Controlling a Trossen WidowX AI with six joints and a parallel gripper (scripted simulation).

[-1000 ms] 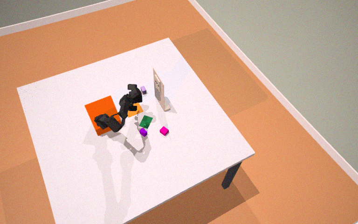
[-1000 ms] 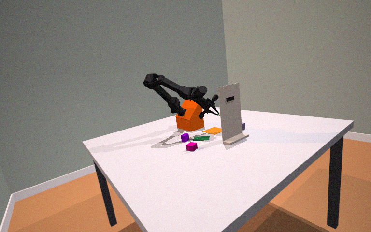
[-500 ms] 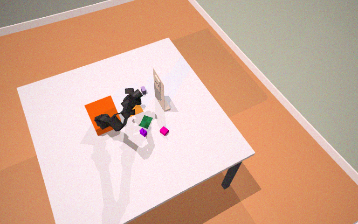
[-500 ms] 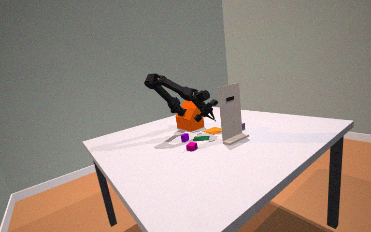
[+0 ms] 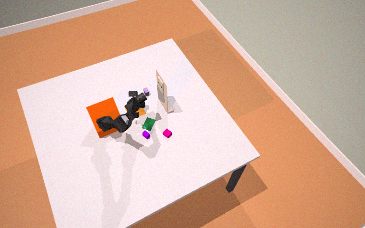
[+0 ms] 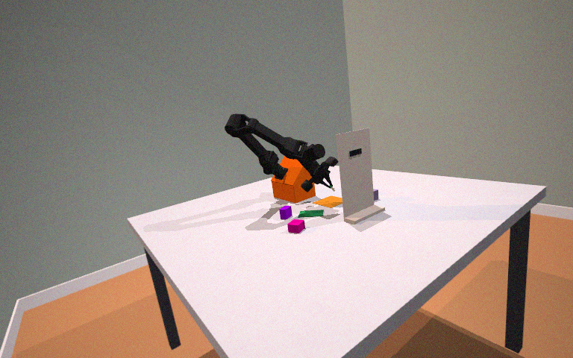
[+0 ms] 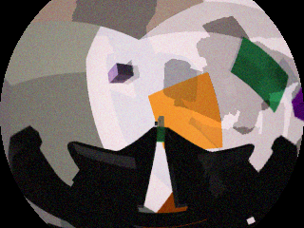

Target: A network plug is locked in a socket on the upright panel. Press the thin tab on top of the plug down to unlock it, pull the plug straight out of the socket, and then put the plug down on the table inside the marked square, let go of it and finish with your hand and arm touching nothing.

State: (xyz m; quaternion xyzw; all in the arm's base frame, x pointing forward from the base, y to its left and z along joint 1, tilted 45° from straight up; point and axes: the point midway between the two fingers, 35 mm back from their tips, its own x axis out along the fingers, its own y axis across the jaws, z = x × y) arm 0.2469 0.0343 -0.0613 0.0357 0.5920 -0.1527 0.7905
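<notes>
Now: gripper tip 1 cm past the orange square and 6 cm above it. Round my gripper tip: network plug (right at my gripper tip); beige panel (20 cm ahead, 5 cm to the right, 8 cm above).
</notes>
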